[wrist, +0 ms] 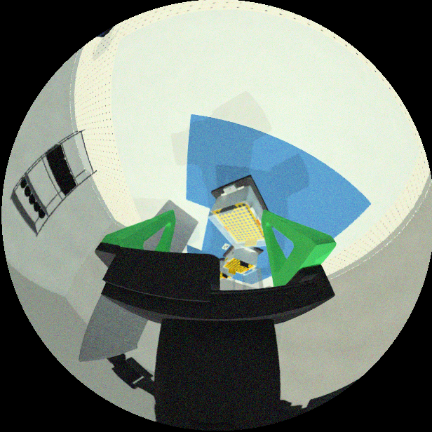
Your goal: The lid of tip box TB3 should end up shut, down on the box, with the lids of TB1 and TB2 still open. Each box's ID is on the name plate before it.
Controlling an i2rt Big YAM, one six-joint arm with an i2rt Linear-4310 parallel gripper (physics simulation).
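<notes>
My gripper point(218, 214) is open and empty, its two green fingers wide apart. Beyond and between the fingers, a tip box point(239, 223) with a yellow tip grid shows its inside; its grey, dark-edged lid point(234, 196) stands open at the far side. Nearer the gripper body, a second tip box point(239, 265) also shows yellow tips and a raised grey lid with a dark edge. A small yellow part of a third tip box point(225, 276) shows beside it, mostly hidden by the black gripper body. I cannot read any name plate, so I cannot tell which box is TB3.
The boxes stand on a blue mat point(280, 165) on a pale table point(160, 75). A grey flat panel point(185, 220) is behind the left finger. A small white piece point(226, 246) lies by the second box. A wire rack point(50, 204) stands far off to the left.
</notes>
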